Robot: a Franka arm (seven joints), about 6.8 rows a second.
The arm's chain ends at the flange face. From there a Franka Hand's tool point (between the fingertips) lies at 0.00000 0.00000 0.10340 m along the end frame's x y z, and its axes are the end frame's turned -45 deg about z.
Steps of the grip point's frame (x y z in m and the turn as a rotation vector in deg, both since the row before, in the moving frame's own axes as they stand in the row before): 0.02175, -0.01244, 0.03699, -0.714, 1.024, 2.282; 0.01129, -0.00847, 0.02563, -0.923, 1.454, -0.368; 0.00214, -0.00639, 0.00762, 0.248, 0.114, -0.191; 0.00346, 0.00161, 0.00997, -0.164, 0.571, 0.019; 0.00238, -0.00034, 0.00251, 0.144, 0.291, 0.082; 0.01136, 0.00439, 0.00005, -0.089, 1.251, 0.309; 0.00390, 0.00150, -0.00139, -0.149, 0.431, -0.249; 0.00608, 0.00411, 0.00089, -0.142, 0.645, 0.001
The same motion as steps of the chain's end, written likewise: 0.00436, -0.02382, 0.03701, 0.219, 1.229, 2.282; -0.00104, -0.01329, 0.02568, 0.375, 1.681, -0.368; -0.00283, -0.00557, 0.00762, 0.256, -0.095, -0.191; 0.00265, -0.00079, 0.00998, 0.288, 0.520, 0.019; 0.00125, -0.00137, 0.00251, 0.308, 0.104, 0.082; 0.00942, -0.00345, 0.00007, 0.822, 0.948, 0.309; 0.00308, -0.00134, -0.00139, 0.199, 0.410, -0.249; 0.00620, -0.00075, 0.00090, 0.356, 0.556, 0.001
